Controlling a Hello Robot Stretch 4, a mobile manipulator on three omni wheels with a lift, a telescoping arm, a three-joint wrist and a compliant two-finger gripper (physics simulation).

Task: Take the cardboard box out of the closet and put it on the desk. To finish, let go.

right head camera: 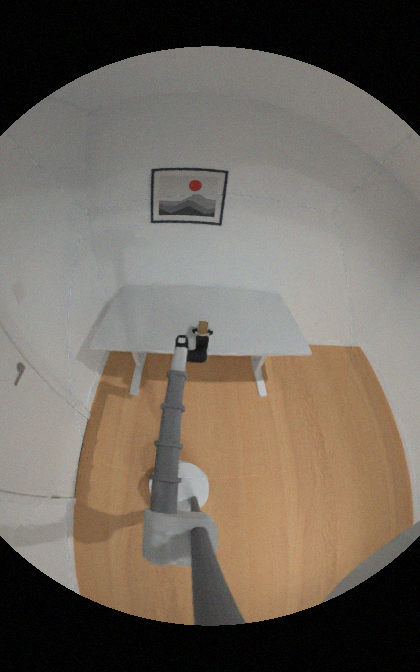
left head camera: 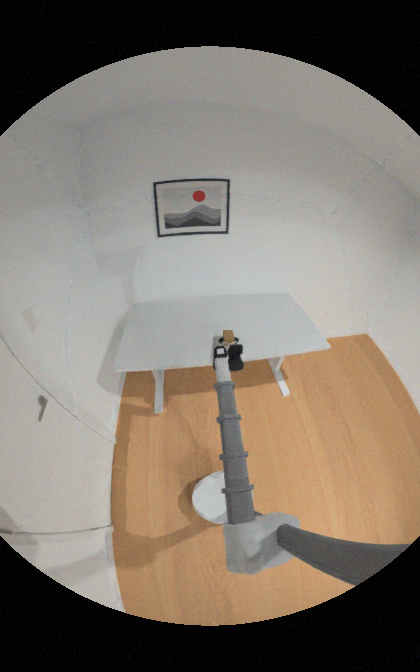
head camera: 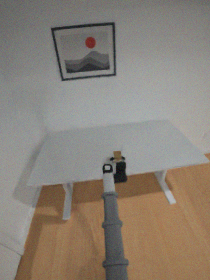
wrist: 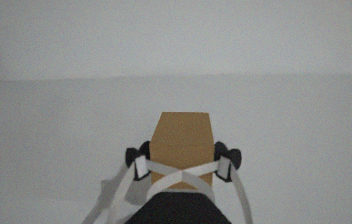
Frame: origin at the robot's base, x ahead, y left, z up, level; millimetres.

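Seen in the pictures: gripper, fingertip midpoint: (head camera: 117, 157) (wrist: 183, 153).
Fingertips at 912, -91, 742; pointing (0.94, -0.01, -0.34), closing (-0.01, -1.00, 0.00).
A point is followed by its place in that frame, as x, y, z.
The small brown cardboard box (head camera: 117, 154) @(912, -91, 779) (left head camera: 228, 334) (right head camera: 203, 326) (wrist: 182, 130) @(900, -90, 779) is held upright between the two black fingertips of my gripper (head camera: 117, 158) @(912, -91, 742) (left head camera: 229, 340) (right head camera: 202, 331) (wrist: 183, 153) @(912, -91, 742). The gripper is shut on the box's sides. Box and gripper are over the front middle part of the grey-white desk (head camera: 65, 150) @(1124, 399, 692) (left head camera: 165, 325) (right head camera: 260, 320) (wrist: 300, 135) @(1048, -308, 692). A shadow falls on the desk top at the lower left of the gripper in the wrist view. The underside of the box is hidden, so I cannot tell whether it touches the desk. The closet cannot be made out.
A framed picture (head camera: 90, 50) @(1538, 66, 1505) (left head camera: 192, 207) (right head camera: 189, 196) hangs on the wall behind the desk. A white round object (left head camera: 207, 497) (right head camera: 192, 482) is on the floor beneath my arm. A wall with a door handle (left head camera: 42, 407) (right head camera: 19, 372) is at the left.
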